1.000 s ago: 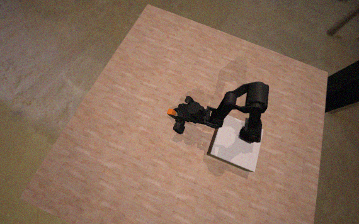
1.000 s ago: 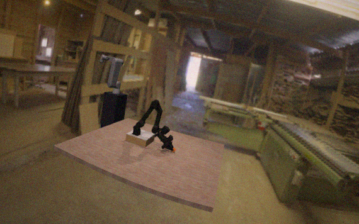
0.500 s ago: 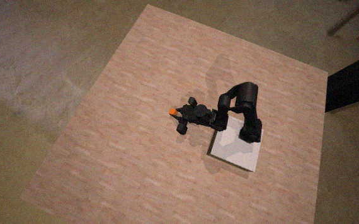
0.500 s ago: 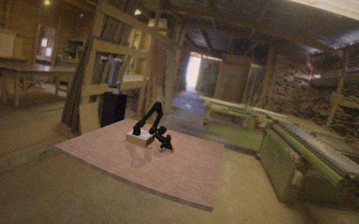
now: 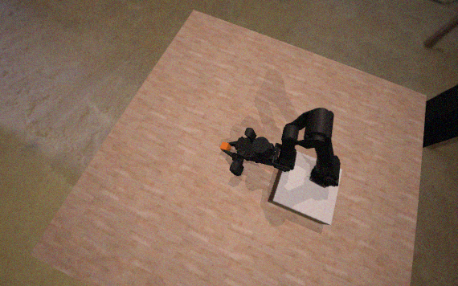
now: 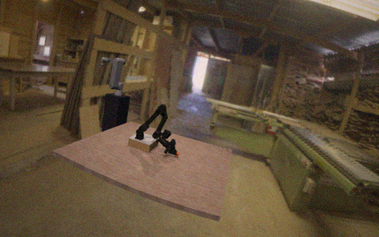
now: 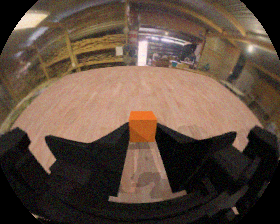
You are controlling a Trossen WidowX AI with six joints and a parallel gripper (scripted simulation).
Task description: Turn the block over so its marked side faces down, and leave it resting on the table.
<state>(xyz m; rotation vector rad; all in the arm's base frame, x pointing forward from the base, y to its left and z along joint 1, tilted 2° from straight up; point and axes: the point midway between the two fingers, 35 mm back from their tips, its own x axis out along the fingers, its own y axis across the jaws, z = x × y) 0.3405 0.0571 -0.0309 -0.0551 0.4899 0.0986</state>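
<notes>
Right now my gripper tip is 10 mm above the orange block.
</notes>
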